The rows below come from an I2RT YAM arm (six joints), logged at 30 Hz.
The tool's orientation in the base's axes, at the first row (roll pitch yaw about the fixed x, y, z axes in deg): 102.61, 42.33, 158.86
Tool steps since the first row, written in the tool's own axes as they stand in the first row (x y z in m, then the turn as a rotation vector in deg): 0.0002, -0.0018, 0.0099, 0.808, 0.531, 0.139; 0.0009, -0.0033, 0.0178, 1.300, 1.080, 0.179; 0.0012, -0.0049, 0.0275, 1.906, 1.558, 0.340; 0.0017, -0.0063, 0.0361, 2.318, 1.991, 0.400; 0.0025, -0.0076, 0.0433, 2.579, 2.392, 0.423
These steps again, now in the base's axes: 0.0057, 0.0077, -0.0030, -0.773, 0.569, -0.183; 0.0098, 0.0140, -0.0059, -1.386, 0.976, -0.125; 0.0152, 0.0217, -0.0088, -1.980, 1.486, -0.214; 0.0198, 0.0286, -0.0115, -2.466, 1.838, -0.189; 0.0235, 0.0344, -0.0142, -2.849, 2.104, -0.079
